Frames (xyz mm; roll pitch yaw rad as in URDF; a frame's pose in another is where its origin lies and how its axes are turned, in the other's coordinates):
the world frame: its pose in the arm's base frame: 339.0 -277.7 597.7 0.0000 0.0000 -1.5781
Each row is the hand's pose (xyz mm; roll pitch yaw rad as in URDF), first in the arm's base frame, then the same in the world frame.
Working: the arm's base frame: its pose in the world frame: -275.2 -341.0 -597.7 0.0000 0.0000 1.5781

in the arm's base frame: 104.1 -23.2 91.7 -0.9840 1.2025 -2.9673
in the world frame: -252.8 -236.8 -506.0 -0.9840 1.2025 -1.3892
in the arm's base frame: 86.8 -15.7 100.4 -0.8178 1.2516 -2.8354
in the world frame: -260.2 -254.1 -497.3 -0.8178 1.2516 -1.2573
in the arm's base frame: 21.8 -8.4 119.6 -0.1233 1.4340 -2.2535
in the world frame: -267.0 -319.2 -478.1 -0.1233 1.4340 -0.6754
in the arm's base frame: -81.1 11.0 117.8 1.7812 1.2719 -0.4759
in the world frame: -285.6 -422.2 -479.9 1.7812 1.2719 1.1022
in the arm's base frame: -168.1 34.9 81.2 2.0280 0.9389 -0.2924
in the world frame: -308.9 -509.4 -516.5 2.0280 0.9389 1.2857
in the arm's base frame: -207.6 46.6 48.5 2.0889 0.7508 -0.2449
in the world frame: -320.3 -549.0 -549.2 2.0889 0.7508 1.3332
